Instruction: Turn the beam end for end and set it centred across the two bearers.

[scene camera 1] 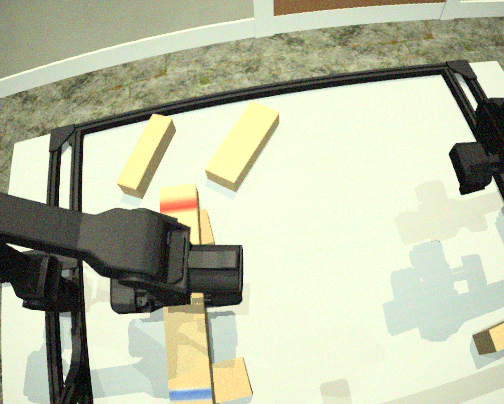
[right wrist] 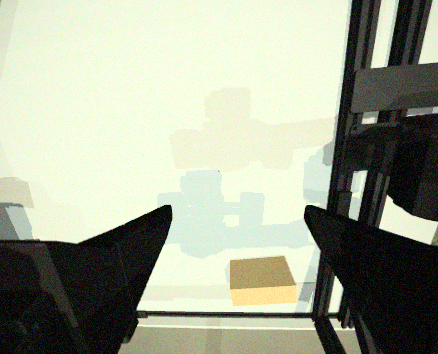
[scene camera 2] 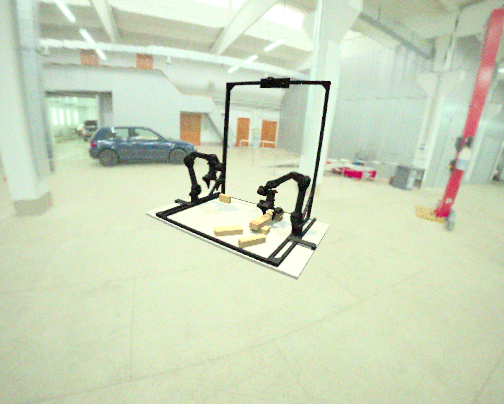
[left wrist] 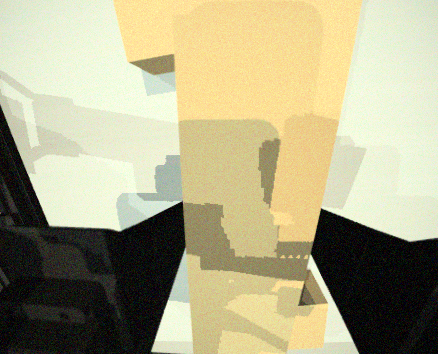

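Seen in the pictures: left gripper, fingertip midpoint: [scene camera 1: 185,300] [left wrist: 244,206]; right gripper, fingertip midpoint: [scene camera 1: 484,189] [right wrist: 237,211] [scene camera 2: 212,190]; left arm's base, link origin: [scene camera 1: 61,295] [scene camera 2: 296,234]; right arm's base, link origin: [right wrist: 370,147] [scene camera 2: 194,202].
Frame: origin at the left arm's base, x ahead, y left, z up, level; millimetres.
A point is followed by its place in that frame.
Note:
The long wooden beam [scene camera 1: 187,345] {x 234, y -125, z 57 mm} [scene camera 2: 260,222] {x 224, y 98, z 57 mm} [left wrist: 250,75] {x 239, y 19, z 57 mm} has a red band near its upper end and a blue band near its lower end in scene camera 1. My left gripper [scene camera 2: 270,209] {x 238, y -49, z 30 mm} [left wrist: 244,206] {x 238, y -49, z 30 mm} is shut on its middle. The beam lies over two bearers, mostly hidden under it. The upper bearer [scene camera 1: 206,230] {x 287, y 68, z 18 mm} [left wrist: 145,30] {x 189, y 52, z 19 mm} and the lower bearer [scene camera 1: 232,380] {x 288, y -187, z 19 mm} [left wrist: 310,327] {x 298, y -184, z 19 mm} stick out from beneath. Whether the beam touches them is unclear. My right gripper [scene camera 2: 208,182] {x 723, y -9, z 147 mm} [right wrist: 237,211] {x 723, y -9, z 147 mm} is open and empty, raised far from the beam.
Two loose blocks, a narrow one [scene camera 1: 146,155] {x 193, y 239, z 25 mm} [scene camera 2: 252,241] {x 176, y 275, z 13 mm} and a wider one [scene camera 1: 243,145] {x 378, y 222, z 19 mm} [scene camera 2: 228,231] {x 360, y 262, z 12 mm}, lie beyond the beam's red end. Another block [scene camera 1: 492,337] {x 709, y -225, z 43 mm} [scene camera 2: 225,199] {x 742, y -209, z 12 mm} [right wrist: 262,272] {x 764, y -207, z 15 mm} lies at scene camera 1's lower right. A black frame [scene camera 1: 260,90] {x 437, y 365, z 1 mm} borders the table.

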